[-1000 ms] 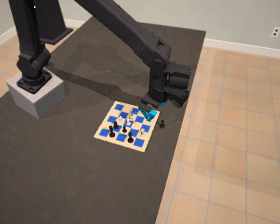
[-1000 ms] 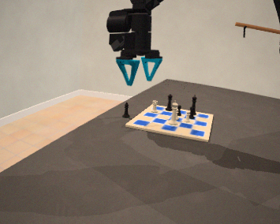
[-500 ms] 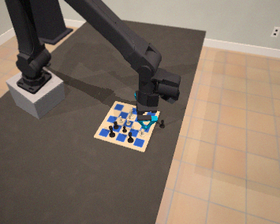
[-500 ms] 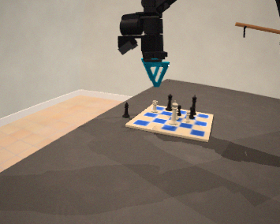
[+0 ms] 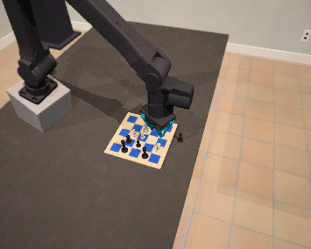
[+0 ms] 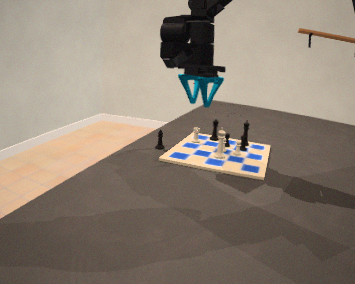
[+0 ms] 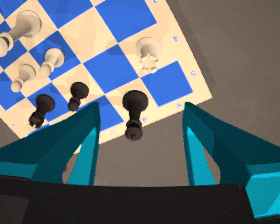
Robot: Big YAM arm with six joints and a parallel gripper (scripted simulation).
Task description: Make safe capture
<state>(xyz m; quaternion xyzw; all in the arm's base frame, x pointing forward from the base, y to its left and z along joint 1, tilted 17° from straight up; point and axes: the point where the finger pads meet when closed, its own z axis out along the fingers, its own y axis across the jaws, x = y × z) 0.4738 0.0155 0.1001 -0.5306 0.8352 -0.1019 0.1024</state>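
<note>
Now: hand 10 cm above the blue-and-cream chessboard, 8 cm past it and 3 cm to the right of it. Also, from my hand: tall white piece: 8 cm behind, 7 cm to the left, 7 cm below; tall black piece: 11 cm behind, 7 cm below, 5 cm to the right.
</note>
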